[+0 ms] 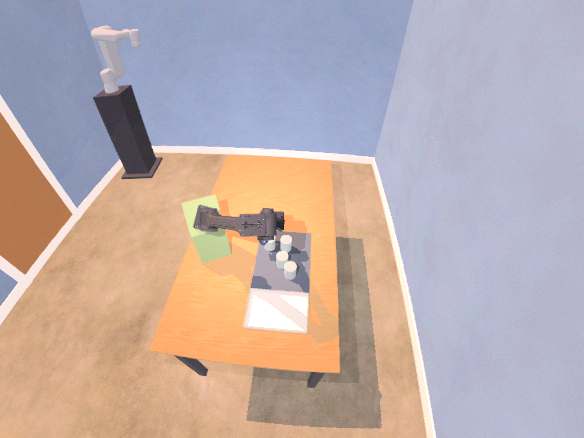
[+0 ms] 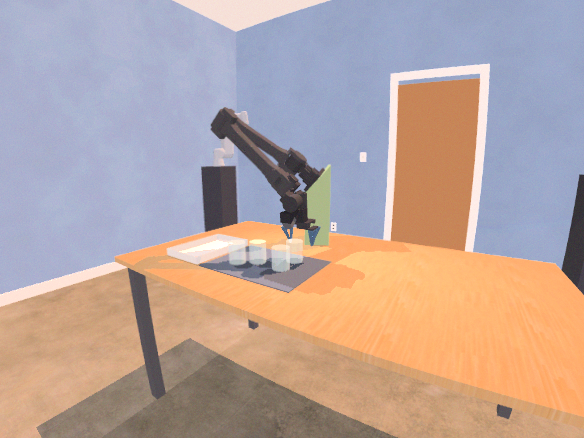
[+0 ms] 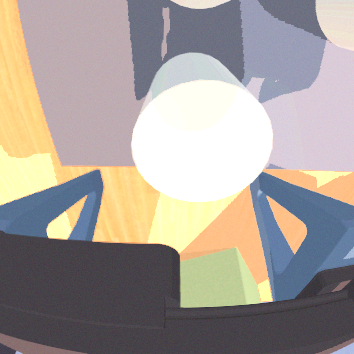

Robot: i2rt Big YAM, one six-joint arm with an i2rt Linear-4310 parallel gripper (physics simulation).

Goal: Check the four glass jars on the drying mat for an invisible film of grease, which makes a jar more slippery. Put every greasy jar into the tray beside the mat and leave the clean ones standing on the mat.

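Frame: origin at the arm's base, x right, y down, z ahead, level; millimetres.
Seen in the pictures: gripper, fingertip midpoint: [image 2: 301, 244] [image 3: 176, 177]; arm's base, link origin: [image 1: 204, 218] [image 2: 315, 180].
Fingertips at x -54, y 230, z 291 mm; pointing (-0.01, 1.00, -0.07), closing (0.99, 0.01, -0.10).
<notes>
Pixels of each thing's middle, then the offset from my fingertips to it. Level surfaces: height alone.
- grey drying mat, surface height: dy +61 mm
- second jar, body centre: [image 2: 280, 257] [image 1: 286, 243] dz +124, dx +26, dy +21 mm
- third jar, body centre: [image 2: 257, 251] [image 1: 282, 260] dz +100, dx +139, dy +21 mm
- fourth jar, body centre: [image 2: 237, 252] [image 1: 290, 270] dz +140, dx +207, dy +21 mm
- white tray, body centre: [image 2: 208, 246] [image 1: 277, 310] dz +69, dx +419, dy +49 mm
- wooden table's, surface height: dy +64 mm
Four pale glass jars stand upright on the grey drying mat [image 1: 267, 277] [image 2: 310, 270] [image 3: 85, 100]. The jar nearest the arm's base [image 1: 270, 245] [image 2: 295, 252] [image 3: 202, 145] is close to the gripper. The second jar [image 1: 286, 243] [image 2: 280, 258] stands beside it, the third jar [image 1: 282, 259] [image 2: 257, 252] is nearer the tray, and the fourth jar [image 1: 290, 270] [image 2: 237, 253] is nearest the tray. My gripper [image 2: 300, 240] [image 3: 176, 177] is open and empty, its blue fingertips around the level of the first jar's top, on its base side. Film on the glass cannot be seen.
The white tray [image 1: 246, 320] [image 2: 200, 259] adjoins the mat's far end from the gripper. A green upright panel [image 1: 215, 248] [image 2: 320, 210] [image 3: 215, 277] stands by the arm's base at the wooden table's [image 1: 210, 320] [image 2: 425, 310] edge. Another pale arm stands on a dark pedestal [image 1: 125, 130] off the table.
</notes>
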